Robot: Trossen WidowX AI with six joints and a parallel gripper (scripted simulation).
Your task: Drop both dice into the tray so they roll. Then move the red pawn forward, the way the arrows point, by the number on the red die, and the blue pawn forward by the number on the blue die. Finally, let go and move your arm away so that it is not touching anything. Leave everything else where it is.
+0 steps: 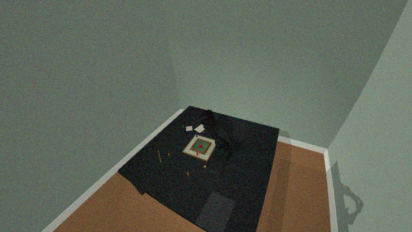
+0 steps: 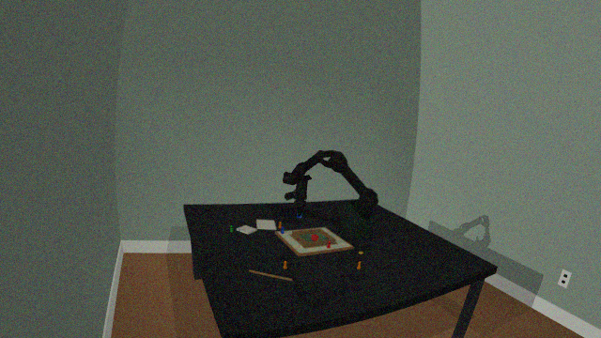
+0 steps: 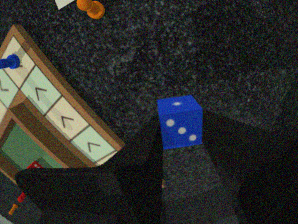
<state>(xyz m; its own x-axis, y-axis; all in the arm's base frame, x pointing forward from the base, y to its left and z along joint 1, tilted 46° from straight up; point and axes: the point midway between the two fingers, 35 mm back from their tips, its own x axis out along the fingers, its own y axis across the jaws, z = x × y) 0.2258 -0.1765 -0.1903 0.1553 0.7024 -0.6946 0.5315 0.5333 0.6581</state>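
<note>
Right now my gripper tip is 340 mm to the right of the red pawn, 40 mm short of it and 30 mm above it. Also, from my gripper tip: blue pawn (150 mm ahead, 100 mm to the left, 30 mm below); then green pawn (380 mm ahead, 40 mm below, 10 mm to the right); then green tray (220 mm to the left, 50 mm below, 50 mm ahead).
</note>
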